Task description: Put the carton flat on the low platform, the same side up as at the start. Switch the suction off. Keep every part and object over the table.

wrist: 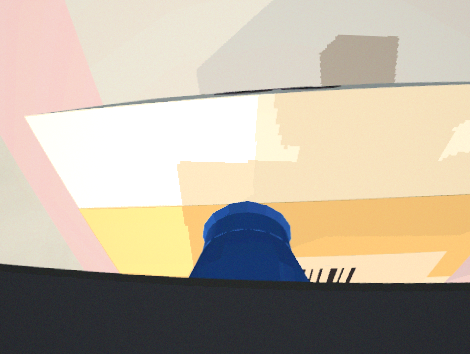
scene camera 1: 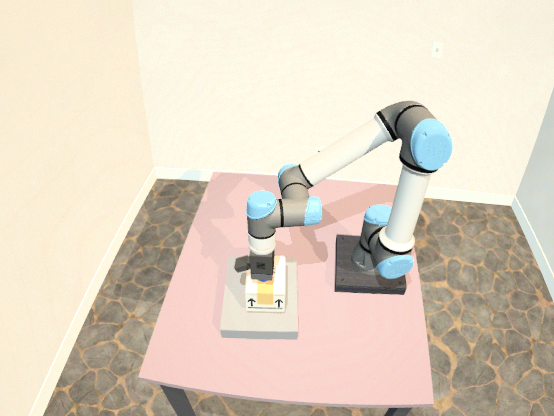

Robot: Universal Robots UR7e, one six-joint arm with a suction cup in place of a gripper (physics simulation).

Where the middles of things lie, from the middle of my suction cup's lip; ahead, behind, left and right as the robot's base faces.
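Low grey platform (wrist: 131, 57): 140 mm below my suction cup, 30 mm to the right of it and 10 mm ahead of it. The white carton (scene camera 1: 269, 296) is 60 mm below the suction cup, 10 mm behind it and 20 mm to the right of it.
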